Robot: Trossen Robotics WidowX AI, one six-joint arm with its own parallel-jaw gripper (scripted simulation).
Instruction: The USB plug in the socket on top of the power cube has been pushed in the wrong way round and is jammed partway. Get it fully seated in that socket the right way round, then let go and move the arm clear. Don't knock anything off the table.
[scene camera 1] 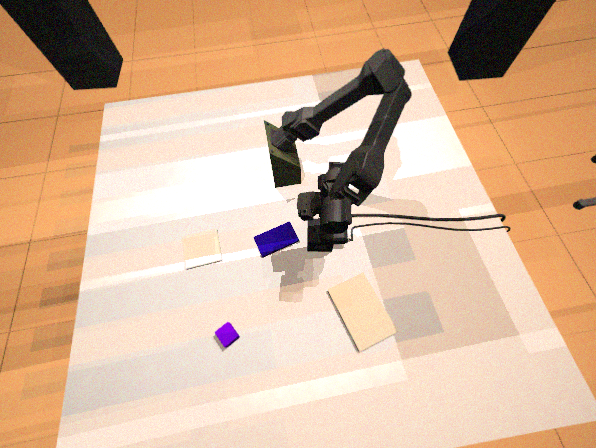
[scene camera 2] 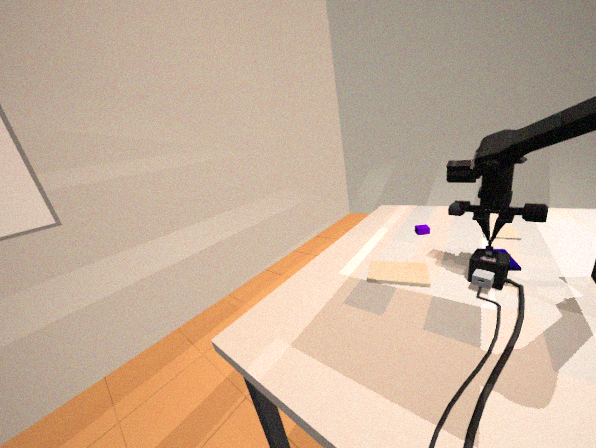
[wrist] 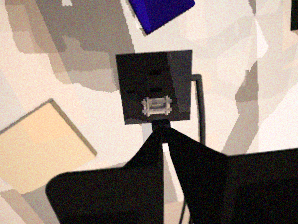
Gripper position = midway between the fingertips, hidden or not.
my gripper: scene camera 1 329,222; scene camera 2 490,240; wrist 163,133
